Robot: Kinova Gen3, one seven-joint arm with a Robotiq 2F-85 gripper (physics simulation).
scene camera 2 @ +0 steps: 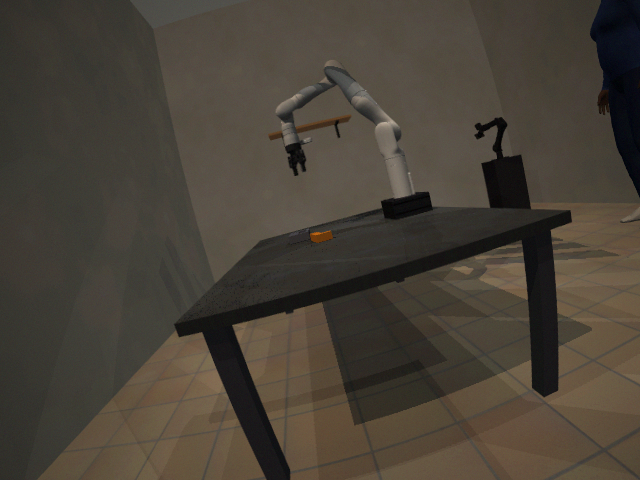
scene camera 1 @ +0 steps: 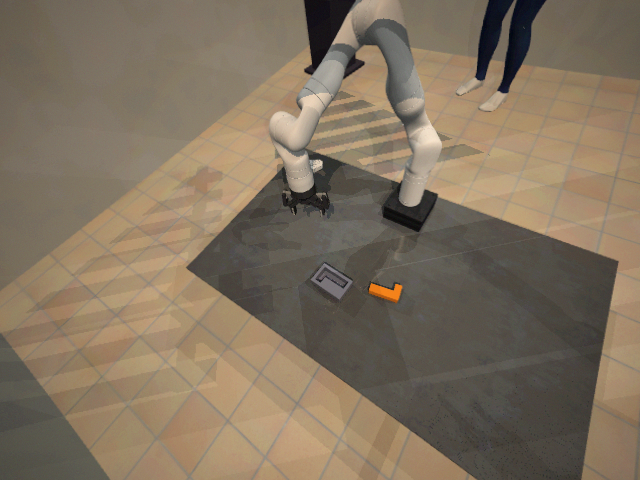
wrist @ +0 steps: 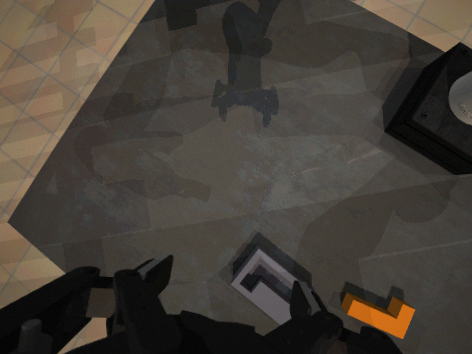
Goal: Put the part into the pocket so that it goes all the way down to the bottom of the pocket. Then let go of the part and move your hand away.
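Frame: origin at the arm's base, x ahead, y left, z up, level; centimetres.
Seen in the pictures: gripper, fingertip midpoint: (scene camera 2: 300, 173) (scene camera 1: 308, 213) (wrist: 230, 281); arm's base, origin of the base link: (scene camera 2: 404, 196) (scene camera 1: 409, 198).
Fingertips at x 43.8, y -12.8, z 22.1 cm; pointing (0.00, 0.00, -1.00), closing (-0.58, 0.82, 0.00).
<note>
Pixels of each thing's top centre, then the offset from my fingertips to it. Level surfaces: height alone.
- orange L-shaped part, middle of its top: (wrist: 381, 312) (scene camera 2: 319, 232) (scene camera 1: 385, 288) dx -6.3, dy +29.6, dz -27.0 cm
- dark table, its level: dz -30.0 cm
- grey block with the L-shaped pocket, middle of its top: (wrist: 273, 290) (scene camera 1: 331, 280) (scene camera 2: 299, 232) dx +5.2, dy +12.7, dz -26.4 cm
The orange L-shaped part (scene camera 1: 385, 292) (scene camera 2: 321, 236) (wrist: 380, 316) lies flat on the dark table (scene camera 1: 491, 320) (scene camera 2: 361, 263). The grey block with the L-shaped pocket (scene camera 1: 327, 289) (scene camera 2: 299, 236) (wrist: 270, 302) lies beside it, a small gap apart; its pocket is empty. My gripper (scene camera 1: 308, 212) (scene camera 2: 299, 172) (wrist: 230, 281) is open with nothing between its fingers. It points down high above the table, well above the block and the part. In the wrist view the right finger covers a corner of the block, and the part shows further right.
The arm's black base box (scene camera 1: 403, 214) (scene camera 2: 406, 205) (wrist: 430, 130) stands at the table's edge. In scene camera 2, a wall shelf (scene camera 2: 310, 126), a black pedestal (scene camera 2: 506, 180) with a small arm, and a person (scene camera 2: 617, 103) are beyond the table.
</note>
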